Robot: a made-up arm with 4 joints. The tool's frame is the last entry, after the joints. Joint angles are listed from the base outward. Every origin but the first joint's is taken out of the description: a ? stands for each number. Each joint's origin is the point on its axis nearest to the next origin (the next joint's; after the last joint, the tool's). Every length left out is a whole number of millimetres.
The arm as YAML. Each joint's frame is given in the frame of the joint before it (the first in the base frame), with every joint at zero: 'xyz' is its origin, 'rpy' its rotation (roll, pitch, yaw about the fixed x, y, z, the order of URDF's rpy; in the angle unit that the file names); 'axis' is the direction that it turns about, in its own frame. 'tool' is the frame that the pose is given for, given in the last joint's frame.
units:
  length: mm
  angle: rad
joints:
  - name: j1
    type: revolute
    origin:
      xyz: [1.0, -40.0, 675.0]
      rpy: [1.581, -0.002, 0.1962]
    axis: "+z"
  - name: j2
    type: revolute
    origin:
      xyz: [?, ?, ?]
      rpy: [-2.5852, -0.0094, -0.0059]
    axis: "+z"
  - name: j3
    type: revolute
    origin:
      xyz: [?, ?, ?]
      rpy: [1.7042, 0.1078, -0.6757]
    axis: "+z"
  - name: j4
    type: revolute
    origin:
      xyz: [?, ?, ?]
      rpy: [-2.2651, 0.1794, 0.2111]
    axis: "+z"
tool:
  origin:
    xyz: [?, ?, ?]
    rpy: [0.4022, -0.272, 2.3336]
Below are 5 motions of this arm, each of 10 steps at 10 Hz.
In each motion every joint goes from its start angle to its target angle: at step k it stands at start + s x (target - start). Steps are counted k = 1, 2, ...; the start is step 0. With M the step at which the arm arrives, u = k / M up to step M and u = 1 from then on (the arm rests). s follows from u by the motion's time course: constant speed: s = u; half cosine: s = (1 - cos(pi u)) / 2; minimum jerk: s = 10 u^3 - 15 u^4 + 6 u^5.
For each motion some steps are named. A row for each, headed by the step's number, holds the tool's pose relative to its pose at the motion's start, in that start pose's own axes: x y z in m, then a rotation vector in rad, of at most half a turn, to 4 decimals.
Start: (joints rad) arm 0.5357 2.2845 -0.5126 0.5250
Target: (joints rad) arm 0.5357 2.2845 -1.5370 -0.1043
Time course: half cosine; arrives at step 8
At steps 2, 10:
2: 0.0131 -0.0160 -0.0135 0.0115 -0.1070 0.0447
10: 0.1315 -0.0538 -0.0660 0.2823 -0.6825 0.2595

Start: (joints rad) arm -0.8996 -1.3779 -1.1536 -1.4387
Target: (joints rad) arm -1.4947 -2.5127 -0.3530 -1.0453
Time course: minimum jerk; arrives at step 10
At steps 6, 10:
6: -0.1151 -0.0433 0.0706 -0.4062 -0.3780 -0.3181
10: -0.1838 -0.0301 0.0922 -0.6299 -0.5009 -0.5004

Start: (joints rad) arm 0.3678 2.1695 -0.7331 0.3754
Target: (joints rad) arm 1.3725 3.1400 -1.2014 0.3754
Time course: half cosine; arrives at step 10
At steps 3, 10:
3: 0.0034 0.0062 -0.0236 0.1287 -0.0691 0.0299
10: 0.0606 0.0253 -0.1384 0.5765 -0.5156 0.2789

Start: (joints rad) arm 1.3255 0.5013 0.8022 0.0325
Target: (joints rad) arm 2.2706 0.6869 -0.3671 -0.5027
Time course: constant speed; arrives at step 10
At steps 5, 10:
5: -0.0229 0.0220 -0.0598 0.2779 -0.3085 -0.2381
10: -0.0236 0.0683 -0.0967 0.5305 -0.6408 -0.5065

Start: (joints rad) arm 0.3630 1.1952 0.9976 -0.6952
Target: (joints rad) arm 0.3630 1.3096 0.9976 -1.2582
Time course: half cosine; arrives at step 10
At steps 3, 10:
3: 0.0087 0.0009 -0.0002 -0.0363 -0.0594 -0.0859
10: 0.0437 0.0022 0.0022 -0.1535 -0.2964 -0.4196

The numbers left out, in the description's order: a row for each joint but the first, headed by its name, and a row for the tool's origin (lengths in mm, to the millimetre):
j2: 0.0 -51.0 0.0
j3: 77.0 -85.0 0.0
j4: 147.0 -58.0 0.0
tool: -9.0 -34.0 0.0

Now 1 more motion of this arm.
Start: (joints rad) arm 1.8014 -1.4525 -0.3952 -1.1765
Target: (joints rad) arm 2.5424 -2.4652 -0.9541 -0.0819
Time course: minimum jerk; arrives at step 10
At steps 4, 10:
4: -0.0616 0.0247 -0.0611 0.4612 -0.2103 0.0359
10: -0.0461 0.1812 -0.1738 0.9250 -1.2373 0.3404

